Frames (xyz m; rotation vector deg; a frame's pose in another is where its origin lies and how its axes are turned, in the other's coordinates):
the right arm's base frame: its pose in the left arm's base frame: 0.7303 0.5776 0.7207 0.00 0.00 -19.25
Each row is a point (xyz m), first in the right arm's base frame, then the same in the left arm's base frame.
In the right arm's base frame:
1: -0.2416 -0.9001 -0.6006
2: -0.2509 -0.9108 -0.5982
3: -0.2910 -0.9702 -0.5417
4: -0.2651 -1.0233 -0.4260
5: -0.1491 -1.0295 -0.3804
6: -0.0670 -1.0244 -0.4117
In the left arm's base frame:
1: 0.2055 -0.1925 0.1201
2: 0.1931 -0.1996 0.1225
3: 0.1357 -0.2424 0.1790
4: 0.1426 -0.3011 0.2947
5: 0.2501 -0.3452 0.3403
6: 0.3293 -0.3674 0.3090

